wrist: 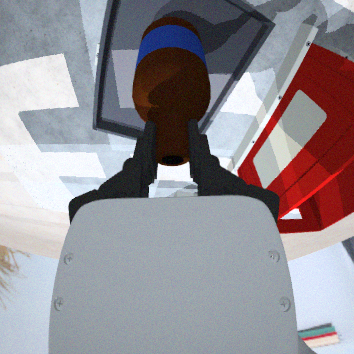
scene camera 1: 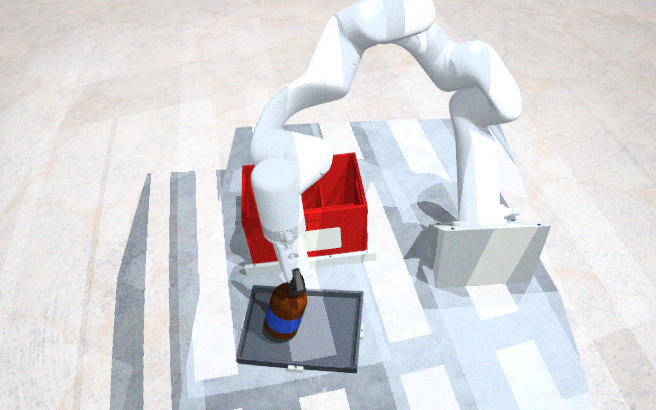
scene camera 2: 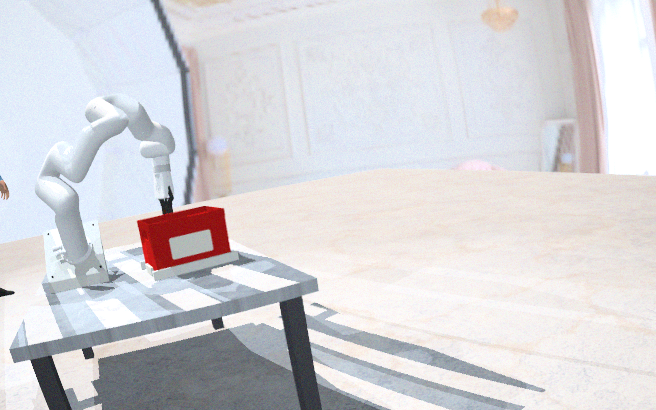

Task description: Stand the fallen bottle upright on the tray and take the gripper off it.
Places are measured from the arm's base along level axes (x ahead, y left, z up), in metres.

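Pixels of known places: gripper, fingertip midpoint: (wrist: 172,133) (scene camera 1: 296,286); arm's base, link origin: (scene camera 1: 479,224) (scene camera 2: 77,249).
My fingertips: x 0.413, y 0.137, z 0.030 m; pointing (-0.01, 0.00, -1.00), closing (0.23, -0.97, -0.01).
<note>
Ahead of a thing's pixels: the offset from my fingertips to its top centre. "spot": to the spot under its first point.
The brown bottle @(dx +0.021, dy +0.005, dz +0.032 m) (scene camera 1: 285,306) (wrist: 171,82) with a blue band stands about upright, neck up, over the left part of the dark grey tray @(spot: dx -0.048, dy +0.008, dz -0.142 m) (scene camera 1: 325,325) (wrist: 123,87). It leans slightly in scene camera 1's view. Its base is at or very close to the tray floor; whether it touches cannot be told. My gripper (scene camera 1: 295,289) (wrist: 172,133) is shut on the bottle's neck from above, one black finger on each side. In scene camera 2's view the gripper (scene camera 2: 167,210) shows behind the red crate, and the bottle and tray do not show.
The red crate @(dx -0.025, dy -0.263, dz +0.028 m) (scene camera 1: 336,220) (scene camera 2: 185,245) (wrist: 305,165) with dividers stands close behind the tray, beside the arm. The arm's base block (scene camera 1: 490,255) (scene camera 2: 75,255) stands to the right in scene camera 1's view. A person's hand (scene camera 2: 4,189) shows at the left edge.
</note>
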